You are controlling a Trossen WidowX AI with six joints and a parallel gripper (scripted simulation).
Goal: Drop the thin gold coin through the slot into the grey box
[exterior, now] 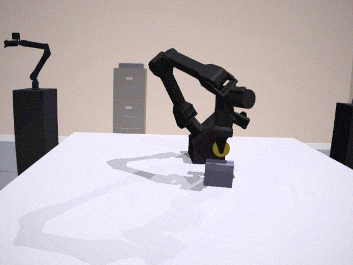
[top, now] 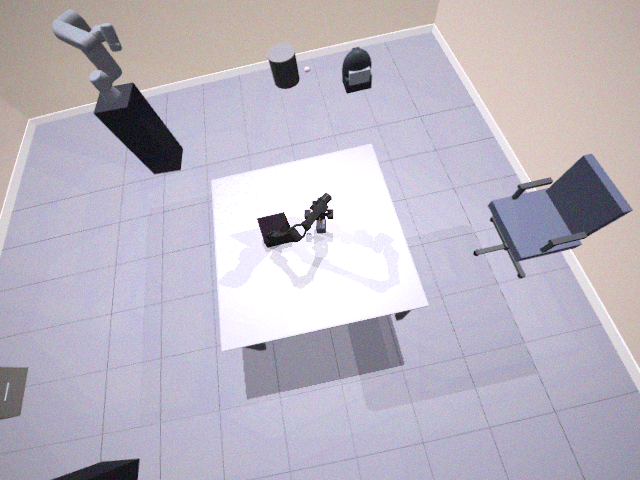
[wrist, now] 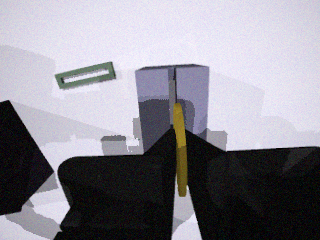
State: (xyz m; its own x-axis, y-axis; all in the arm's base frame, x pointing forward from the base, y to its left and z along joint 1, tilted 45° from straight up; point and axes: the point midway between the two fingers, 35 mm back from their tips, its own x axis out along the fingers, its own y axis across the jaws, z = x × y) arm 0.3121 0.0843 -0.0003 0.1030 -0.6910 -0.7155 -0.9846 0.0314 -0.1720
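My gripper tip is 20 mm below the coin.
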